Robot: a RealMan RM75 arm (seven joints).
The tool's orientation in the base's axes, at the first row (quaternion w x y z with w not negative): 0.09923 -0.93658 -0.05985 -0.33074
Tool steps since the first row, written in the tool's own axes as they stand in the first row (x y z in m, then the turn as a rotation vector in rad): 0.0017 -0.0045 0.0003 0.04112 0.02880 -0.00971; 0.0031 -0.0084 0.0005 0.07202 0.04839 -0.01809; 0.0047 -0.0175 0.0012 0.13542 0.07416 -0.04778; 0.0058 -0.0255 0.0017 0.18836 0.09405 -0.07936
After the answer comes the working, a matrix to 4 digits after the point.
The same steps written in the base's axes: 0.0007 0.0045 0.0015 0.03105 -0.02830 0.02914; 0.0012 0.0084 0.0028 0.05336 -0.04782 0.05217; 0.0013 0.0175 0.0046 0.08897 -0.07665 0.11104; 0.0010 0.0255 0.0061 0.11430 -0.10066 0.16561
The tool's axes in the first row as the columns of a matrix, in the base's axes (rounded; the answer above uses it unrounded):
0.7741 0.1777 0.6077
0.0465 -0.9731 0.2255
0.6314 -0.1463 -0.7615

